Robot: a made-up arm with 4 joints. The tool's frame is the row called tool.
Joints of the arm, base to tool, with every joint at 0 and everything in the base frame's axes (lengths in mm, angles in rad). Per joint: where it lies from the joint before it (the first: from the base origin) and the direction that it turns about. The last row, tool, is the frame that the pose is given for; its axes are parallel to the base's.
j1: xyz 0 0 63.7 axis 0 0 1
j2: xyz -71.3 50.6 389.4 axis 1 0 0
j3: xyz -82.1 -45.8 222.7 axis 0 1 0
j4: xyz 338.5 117.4 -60.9 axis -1 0 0
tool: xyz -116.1 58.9 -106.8
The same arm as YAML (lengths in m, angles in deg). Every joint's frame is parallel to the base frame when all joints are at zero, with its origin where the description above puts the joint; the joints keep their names.
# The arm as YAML. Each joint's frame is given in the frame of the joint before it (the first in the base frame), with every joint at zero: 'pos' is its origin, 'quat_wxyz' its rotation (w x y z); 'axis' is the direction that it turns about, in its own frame. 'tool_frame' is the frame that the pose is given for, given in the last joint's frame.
length_unit: m
angle_unit: deg
joints:
  - joint: j1
    pos: [0.0, 0.0, 0.0637]
    quat_wxyz: [1.0, 0.0, 0.0, 0.0]
    axis: [0.0, 0.0, 1.0]
  - joint: j2
    pos: [-0.0713, 0.0506, 0.3894]
    quat_wxyz: [1.0, 0.0, 0.0, 0.0]
    axis: [1.0, 0.0, 0.0]
  - joint: j3
    pos: [-0.0821, -0.0458, 0.2227]
    quat_wxyz: [1.0, 0.0, 0.0, 0.0]
    axis: [0.0, 1.0, 0.0]
  - joint: j4
    pos: [0.3385, 0.1174, -0.0609]
    quat_wxyz: [1.0, 0.0, 0.0, 0.0]
    axis: [-1.0, 0.0, 0.0]
tool_frame:
  pos: [-0.1161, 0.0589, -0.1068]
  quat_wxyz: [1.0, 0.0, 0.0, 0.0]

